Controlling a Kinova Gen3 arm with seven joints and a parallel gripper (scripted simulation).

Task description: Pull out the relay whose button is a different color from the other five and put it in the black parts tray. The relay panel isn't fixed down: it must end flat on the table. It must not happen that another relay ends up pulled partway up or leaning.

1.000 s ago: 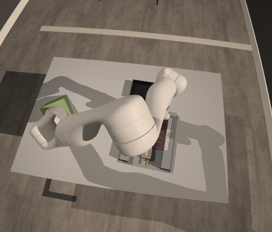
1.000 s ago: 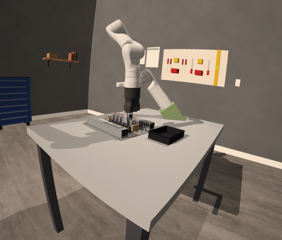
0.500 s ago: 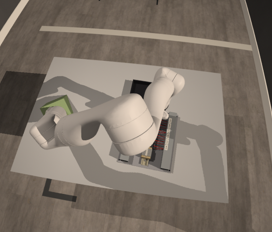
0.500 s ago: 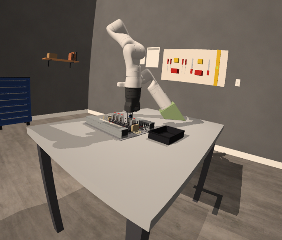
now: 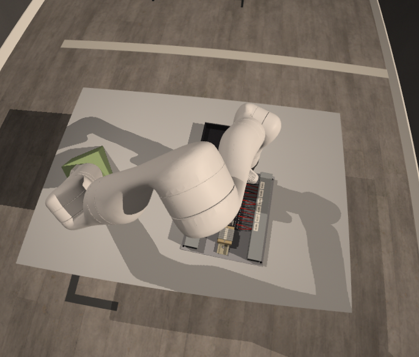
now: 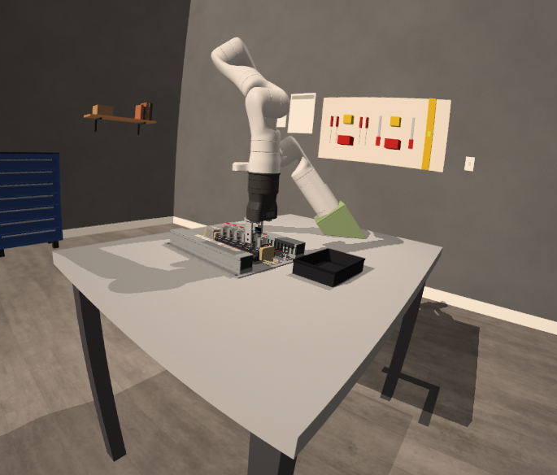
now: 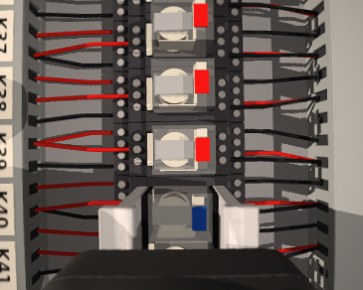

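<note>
My hand is 1 cm above the relay. Also, from my hand: black parts tray (20 cm to the left, 6 cm behind, 4 cm below); relay panel (7 cm to the right, 4 cm below, 1 cm behind).
</note>
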